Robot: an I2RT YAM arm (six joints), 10 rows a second.
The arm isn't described. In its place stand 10 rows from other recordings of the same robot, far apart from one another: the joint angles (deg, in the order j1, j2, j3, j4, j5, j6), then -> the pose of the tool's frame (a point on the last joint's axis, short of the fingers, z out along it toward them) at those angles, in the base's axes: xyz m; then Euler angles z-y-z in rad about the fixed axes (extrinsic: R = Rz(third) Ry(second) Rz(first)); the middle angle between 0 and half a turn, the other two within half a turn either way.
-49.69 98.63 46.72 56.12 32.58 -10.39 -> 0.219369, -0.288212, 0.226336, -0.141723, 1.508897, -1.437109
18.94 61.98 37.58 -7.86 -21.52 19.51 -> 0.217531, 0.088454, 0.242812, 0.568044, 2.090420, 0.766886
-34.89 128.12 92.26 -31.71 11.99 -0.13 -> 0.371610, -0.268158, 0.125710, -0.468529, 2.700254, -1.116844
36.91 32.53 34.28 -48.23 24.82 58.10 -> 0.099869, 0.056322, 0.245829, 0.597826, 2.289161, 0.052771
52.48 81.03 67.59 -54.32 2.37 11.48 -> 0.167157, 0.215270, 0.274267, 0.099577, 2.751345, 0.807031
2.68 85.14 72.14 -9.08 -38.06 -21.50 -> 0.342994, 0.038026, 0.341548, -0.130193, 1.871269, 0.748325
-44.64 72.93 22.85 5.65 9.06 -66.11 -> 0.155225, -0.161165, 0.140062, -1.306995, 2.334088, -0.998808
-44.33 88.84 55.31 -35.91 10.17 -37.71 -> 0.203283, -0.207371, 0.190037, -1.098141, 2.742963, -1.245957
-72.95 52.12 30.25 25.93 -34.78 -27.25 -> 0.081164, -0.195388, 0.293605, -0.516069, 1.512611, -0.665014
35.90 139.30 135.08 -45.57 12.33 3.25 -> 0.441170, 0.309970, 0.244391, -0.190704, 2.412934, 0.300109
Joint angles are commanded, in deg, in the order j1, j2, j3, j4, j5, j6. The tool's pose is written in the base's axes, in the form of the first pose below.
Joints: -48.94 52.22 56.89 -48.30 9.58 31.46
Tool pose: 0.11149, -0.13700, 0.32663, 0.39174, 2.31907, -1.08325
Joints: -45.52 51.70 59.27 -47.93 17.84 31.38
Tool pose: 0.11382, -0.13147, 0.34257, 0.29298, 2.23502, -1.19411
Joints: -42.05 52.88 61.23 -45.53 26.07 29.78
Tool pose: 0.12229, -0.13138, 0.35491, 0.19801, 2.14461, -1.28460
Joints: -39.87 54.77 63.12 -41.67 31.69 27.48
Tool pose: 0.13272, -0.13522, 0.36680, 0.14710, 2.05716, -1.33217
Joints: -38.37 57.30 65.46 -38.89 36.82 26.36
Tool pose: 0.14316, -0.14055, 0.37745, 0.11782, 1.99222, -1.38620
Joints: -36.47 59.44 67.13 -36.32 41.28 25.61
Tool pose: 0.15409, -0.14310, 0.38480, 0.10129, 1.93915, -1.42202
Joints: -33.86 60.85 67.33 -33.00 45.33 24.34
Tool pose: 0.16582, -0.14175, 0.38711, 0.08379, 1.89010, -1.43756
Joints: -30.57 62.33 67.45 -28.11 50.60 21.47
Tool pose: 0.17973, -0.13812, 0.39121, 0.05792, 1.82132, -1.45691
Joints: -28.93 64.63 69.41 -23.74 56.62 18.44
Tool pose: 0.19089, -0.13947, 0.40184, 0.04247, 1.75052, -1.51847
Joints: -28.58 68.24 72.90 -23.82 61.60 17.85
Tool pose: 0.20222, -0.14582, 0.40855, 0.01492, 1.72754, -1.59740
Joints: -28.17 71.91 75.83 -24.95 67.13 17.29
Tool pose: 0.21401, -0.15182, 0.40954, -0.03868, 1.71072, -1.68739
